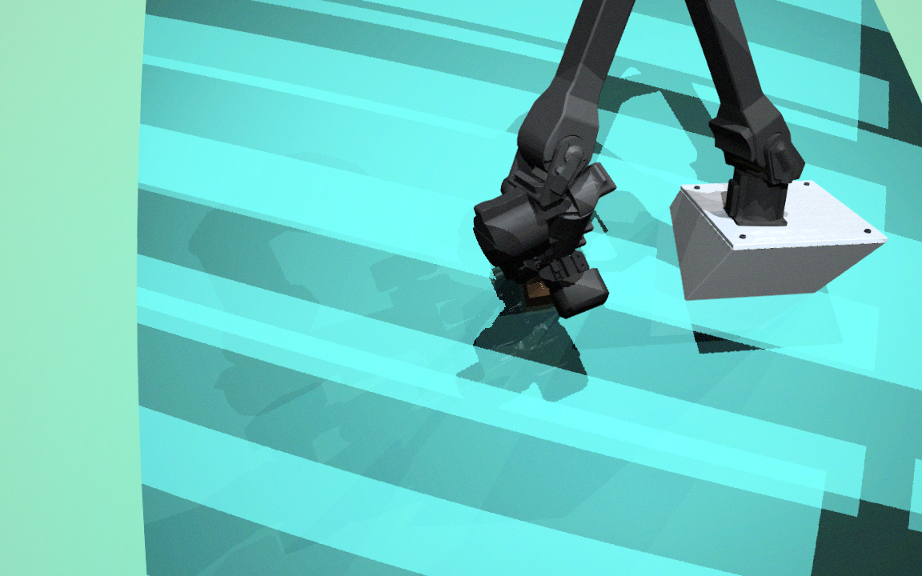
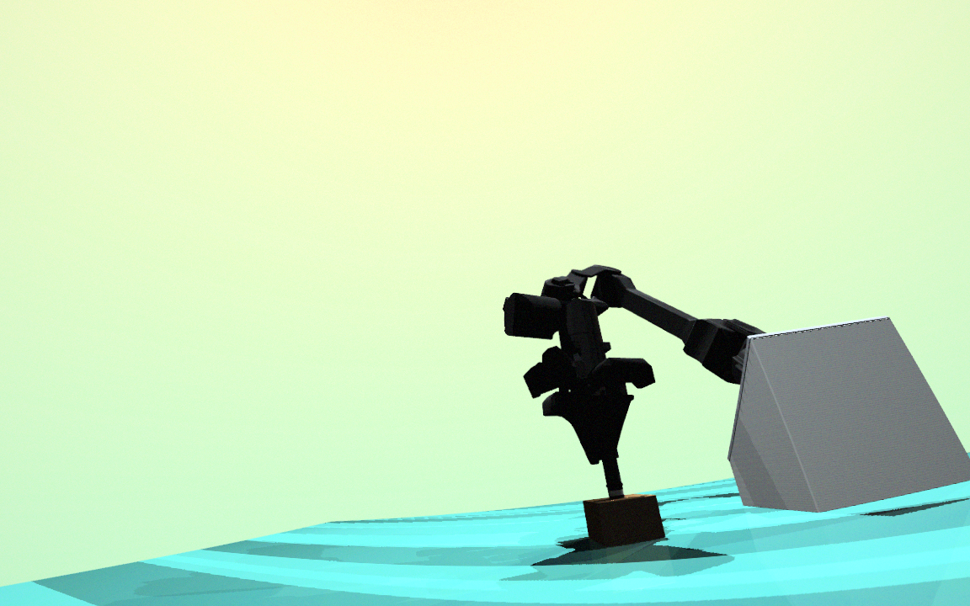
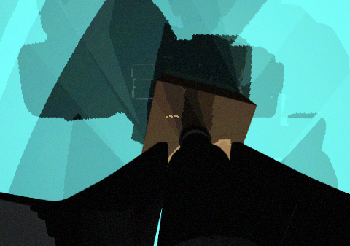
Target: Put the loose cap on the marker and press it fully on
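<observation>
My gripper tip is now 60 mm above the brown holder block, 10 mm to the left of it and 10 mm past it. From my gripper tip the other things lie so: dark round cap: 30 mm above, 10 mm behind.
</observation>
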